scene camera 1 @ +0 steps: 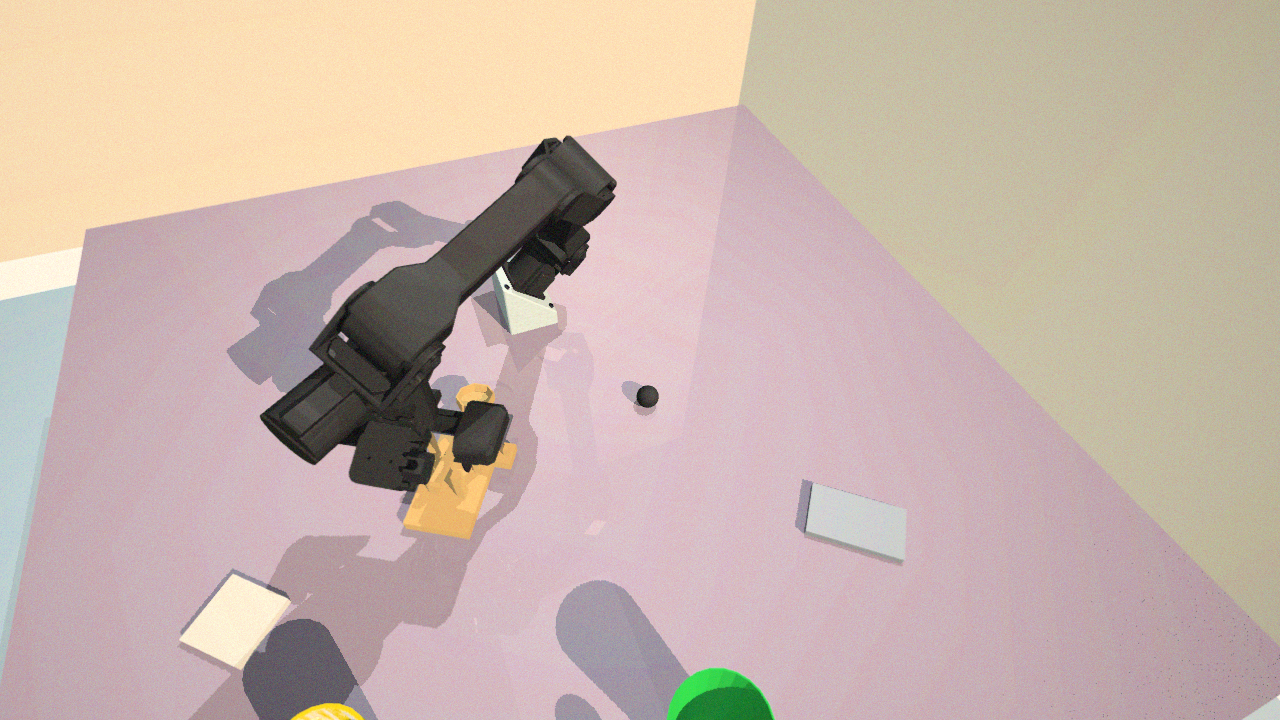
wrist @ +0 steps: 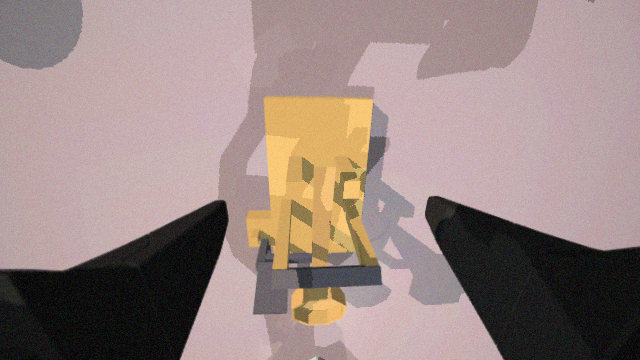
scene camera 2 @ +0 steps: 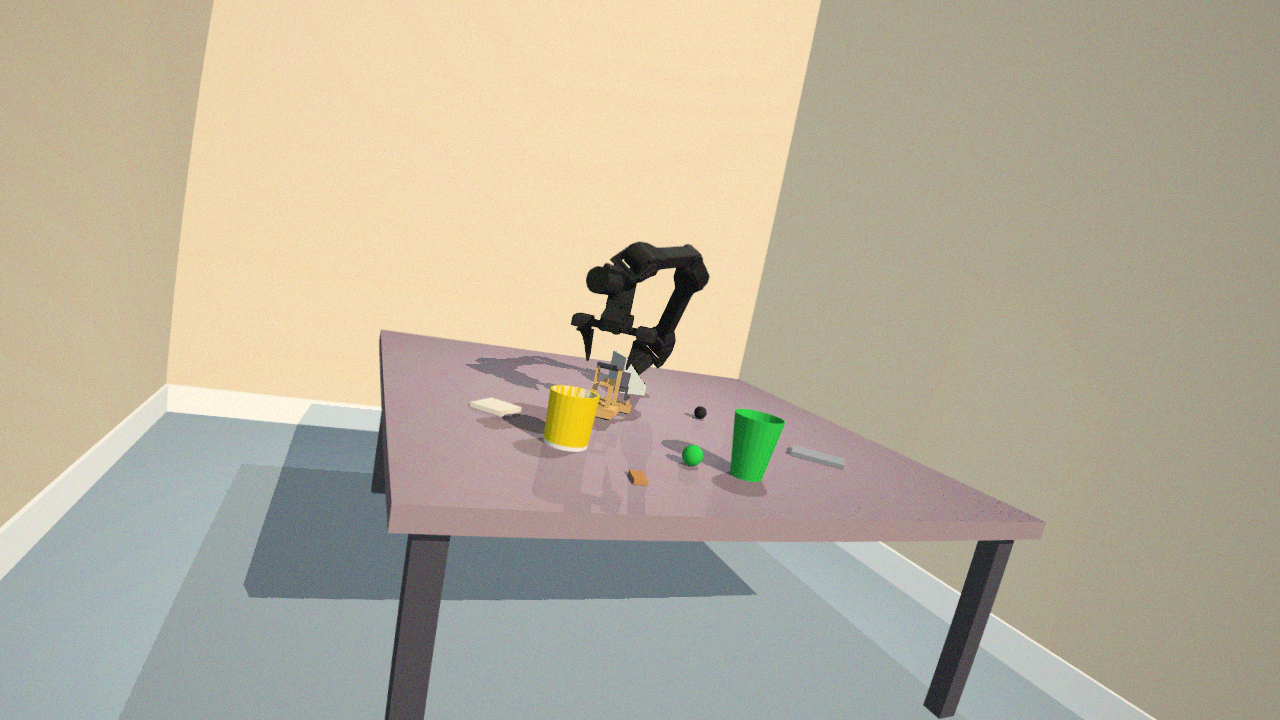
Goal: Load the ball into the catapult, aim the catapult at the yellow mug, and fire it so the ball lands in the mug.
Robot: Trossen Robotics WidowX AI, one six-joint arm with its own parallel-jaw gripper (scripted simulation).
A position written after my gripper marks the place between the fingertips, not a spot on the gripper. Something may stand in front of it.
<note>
My gripper (scene camera 1: 429, 462) is open, with nothing in its grasp. Further things: a wooden catapult (scene camera 1: 449, 504), a yellow mug (scene camera 2: 571, 410), a green cup (scene camera 2: 756, 434) and a grey slab (scene camera 1: 867, 525).
The wooden catapult shows as well in the wrist view (wrist: 317, 147) and in scene camera 2 (scene camera 2: 607, 408). My gripper is seen too in the wrist view (wrist: 329, 207) and in scene camera 2 (scene camera 2: 607, 365). The wrist view does not show the yellow mug: it is out of frame. The wrist view misses the green cup: it is out of frame.
</note>
